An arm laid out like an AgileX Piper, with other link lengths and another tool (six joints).
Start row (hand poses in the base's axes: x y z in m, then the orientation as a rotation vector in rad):
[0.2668 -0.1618 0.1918 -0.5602 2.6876 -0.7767]
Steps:
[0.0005 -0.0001 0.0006 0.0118 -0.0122 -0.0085]
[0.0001 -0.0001 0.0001 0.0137 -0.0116 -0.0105]
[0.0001 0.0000 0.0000 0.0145 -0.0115 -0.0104]
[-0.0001 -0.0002 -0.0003 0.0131 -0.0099 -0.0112]
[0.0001 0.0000 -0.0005 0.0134 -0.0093 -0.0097]
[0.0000 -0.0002 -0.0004 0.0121 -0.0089 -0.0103]
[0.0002 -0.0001 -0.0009 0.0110 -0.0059 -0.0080]
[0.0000 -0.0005 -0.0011 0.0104 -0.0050 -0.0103]
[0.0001 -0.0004 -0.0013 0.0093 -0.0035 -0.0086]
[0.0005 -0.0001 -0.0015 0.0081 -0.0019 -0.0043]
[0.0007 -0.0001 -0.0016 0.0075 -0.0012 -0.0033]
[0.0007 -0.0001 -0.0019 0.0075 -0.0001 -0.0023]
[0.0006 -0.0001 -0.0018 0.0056 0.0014 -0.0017]
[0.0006 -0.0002 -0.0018 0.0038 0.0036 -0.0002]
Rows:
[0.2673 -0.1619 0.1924 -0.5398 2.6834 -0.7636]
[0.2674 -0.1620 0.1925 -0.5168 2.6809 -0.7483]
[0.2675 -0.1620 0.1925 -0.4939 2.6784 -0.7319]
[0.2674 -0.1622 0.1922 -0.4711 2.6771 -0.7176]
[0.2675 -0.1622 0.1917 -0.4506 2.6756 -0.7024]
[0.2675 -0.1624 0.1913 -0.4299 2.6742 -0.6892]
[0.2677 -0.1625 0.1904 -0.4139 2.6743 -0.6767]
[0.2677 -0.1630 0.1893 -0.3954 2.6759 -0.6657]
[0.2678 -0.1634 0.1880 -0.3801 2.6779 -0.6556]
[0.2683 -0.1635 0.1865 -0.3715 2.6795 -0.6459]
[0.2690 -0.1636 0.1849 -0.3647 2.6812 -0.6367]
[0.2697 -0.1637 0.1830 -0.3596 2.6836 -0.6272]
[0.2703 -0.1638 0.1812 -0.3564 2.6867 -0.6200]
[0.2709 -0.1640 0.1794 -0.3566 2.6910 -0.6148]

